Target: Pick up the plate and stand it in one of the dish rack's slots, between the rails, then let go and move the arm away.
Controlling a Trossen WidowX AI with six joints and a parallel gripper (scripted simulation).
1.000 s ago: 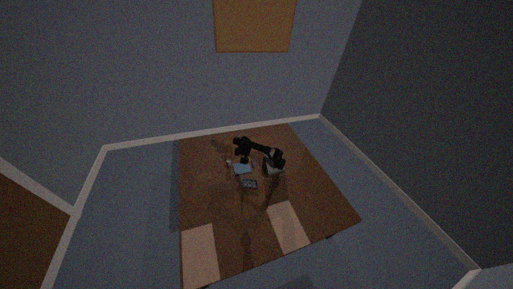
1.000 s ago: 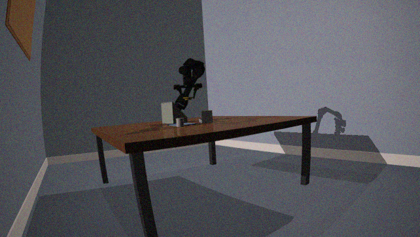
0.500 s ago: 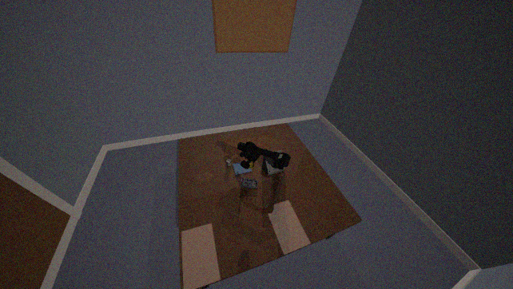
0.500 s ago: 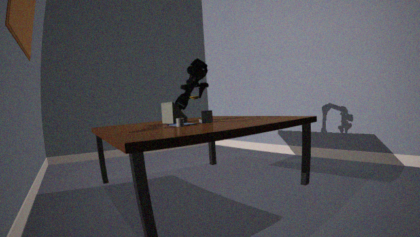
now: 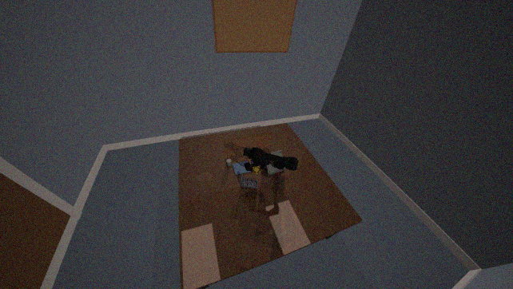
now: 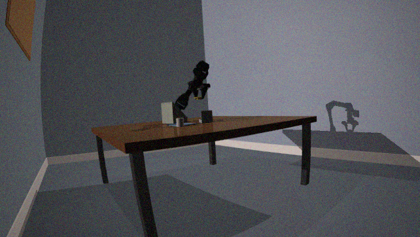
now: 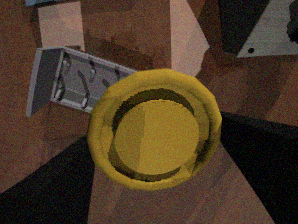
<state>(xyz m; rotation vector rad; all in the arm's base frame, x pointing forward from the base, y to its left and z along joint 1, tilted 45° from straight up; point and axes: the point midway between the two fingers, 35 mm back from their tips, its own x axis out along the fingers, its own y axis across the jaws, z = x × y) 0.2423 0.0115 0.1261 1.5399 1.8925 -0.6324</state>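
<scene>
The grey dish rack is 5 cm ahead of my gripper tip, 1 cm to the left of it and 14 cm below it. From my gripper tip the other things lie so: blue mat (8 cm ahead, 17 cm to the right, 16 cm below); then yellow plate (1 cm above); then blue utensil (3 cm behind, 19 cm to the right, 16 cm below).
</scene>
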